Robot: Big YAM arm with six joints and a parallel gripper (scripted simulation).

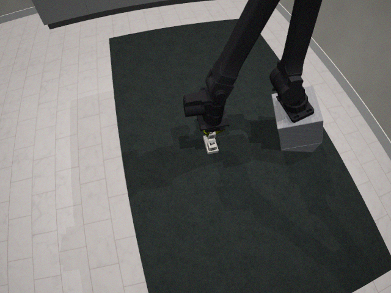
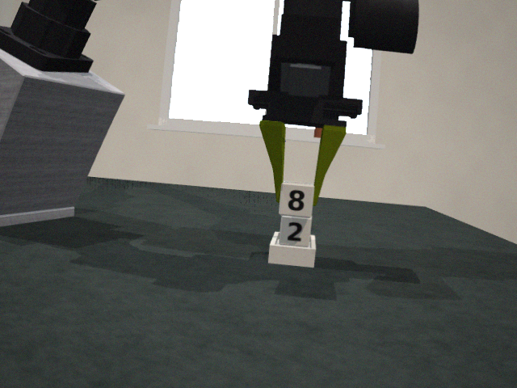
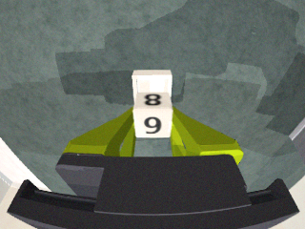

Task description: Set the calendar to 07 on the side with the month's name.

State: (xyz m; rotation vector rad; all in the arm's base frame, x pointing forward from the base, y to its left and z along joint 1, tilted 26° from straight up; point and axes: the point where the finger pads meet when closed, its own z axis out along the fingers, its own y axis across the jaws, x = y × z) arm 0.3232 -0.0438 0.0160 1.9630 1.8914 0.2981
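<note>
The small white tray is 50 mm below my hand and 20 mm to the left of it.
</note>
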